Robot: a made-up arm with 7 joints.
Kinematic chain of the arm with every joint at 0, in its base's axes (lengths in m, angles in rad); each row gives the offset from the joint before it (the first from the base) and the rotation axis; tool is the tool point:
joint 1: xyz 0 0 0.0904 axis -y
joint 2: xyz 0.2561 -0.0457 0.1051 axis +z
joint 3: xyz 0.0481 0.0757 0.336 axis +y
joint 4: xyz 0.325 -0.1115 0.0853 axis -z
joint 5: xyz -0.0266 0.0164 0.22 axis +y
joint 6: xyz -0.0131 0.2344 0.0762 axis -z
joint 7: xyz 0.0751 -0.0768 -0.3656 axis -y
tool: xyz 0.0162 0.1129 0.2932
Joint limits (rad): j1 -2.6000..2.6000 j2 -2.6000..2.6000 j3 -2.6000..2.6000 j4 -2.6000..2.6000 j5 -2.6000..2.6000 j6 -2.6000..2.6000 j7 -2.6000..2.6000
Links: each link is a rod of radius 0.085 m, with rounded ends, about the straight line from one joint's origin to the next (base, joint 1, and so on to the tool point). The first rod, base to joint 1, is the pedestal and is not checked.
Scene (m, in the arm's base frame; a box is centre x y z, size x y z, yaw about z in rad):
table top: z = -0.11
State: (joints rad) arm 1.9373 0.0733 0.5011 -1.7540 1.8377 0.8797 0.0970
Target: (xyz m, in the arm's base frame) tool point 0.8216 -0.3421 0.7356
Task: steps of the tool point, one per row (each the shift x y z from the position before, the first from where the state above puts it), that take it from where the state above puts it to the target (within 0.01 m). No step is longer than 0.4 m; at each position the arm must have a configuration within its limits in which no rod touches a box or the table.
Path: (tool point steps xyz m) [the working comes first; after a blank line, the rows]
Joints at the target: 0.1150 0.2511 0.8552 -2.6000 1.7094 0.7249 1.0601
Straight joint move there: clear.

1: 0.0742 -0.0245 0.1933
2: 0.1299 -0.0332 0.1866
3: 0.1946 -0.0381 0.1609
4: 0.2587 -0.0382 0.1069
5: 0.3074 -0.0337 0.0216
6: 0.3230 -0.0242 -0.0895
7: 0.2917 -0.0108 -0.2106

